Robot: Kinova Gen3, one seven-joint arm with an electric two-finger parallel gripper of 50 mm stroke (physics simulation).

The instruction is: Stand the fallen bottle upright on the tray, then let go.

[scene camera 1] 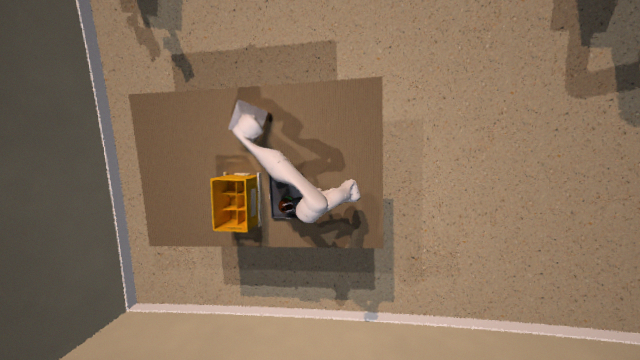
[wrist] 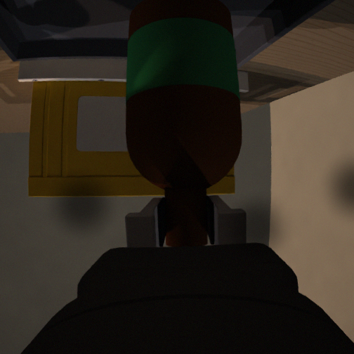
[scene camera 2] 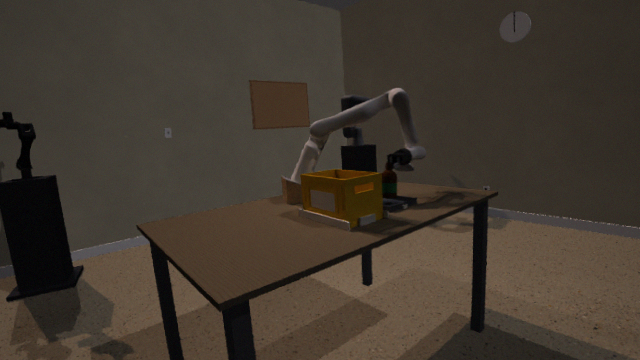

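Seen in the pictures: gripper, fingertip midpoint: (scene camera 1: pixel 283 208) (scene camera 2: pixel 389 166); arm's base, origin of the base link: (scene camera 2: pixel 299 183).
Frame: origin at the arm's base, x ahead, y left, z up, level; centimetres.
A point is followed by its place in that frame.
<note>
The brown bottle (scene camera 1: pixel 285 206) {y 27.2, x 37.8, z 7.4 cm} (scene camera 2: pixel 389 181) {y 23.9, x 41.7, z 2.0 cm} (wrist: pixel 183 120) with a green band is upright over the dark tray (scene camera 1: pixel 272 200) {y 15.4, x 40.2, z -8.4 cm} (scene camera 2: pixel 411 201) {y 31.4, x 47.1, z -7.3 cm} (wrist: pixel 60 49). My gripper (scene camera 2: pixel 390 161) {y 26.6, x 38.6, z 8.0 cm} (wrist: pixel 185 213) is shut on the bottle's neck, coming from the side. In scene camera 2 the bottle's lower end is at the tray, partly behind the yellow crate; whether its base touches the tray floor cannot be told. In scene camera 1 the arm covers part of the tray.
A yellow crate (scene camera 1: pixel 254 210) {y 8.1, x 45.7, z -1.6 cm} (scene camera 2: pixel 367 202) {y 1.3, x 55.5, z -1.3 cm} (wrist: pixel 100 185) with compartments stands close beside the tray, on pale rails (scene camera 2: pixel 325 220) {y -11.6, x 46.4, z -7.6 cm}. The arm's base block (scene camera 1: pixel 239 111) {y -3.8, x -5.5, z 2.5 cm} (scene camera 2: pixel 291 191) {y -6.5, x 4.5, z -2.8 cm} stands at the far side of the table (scene camera 1: pixel 175 200) {y -43.9, x 50.7, z -9.0 cm} (scene camera 2: pixel 250 250) {y -43.4, x 55.6, z -9.0 cm}.
</note>
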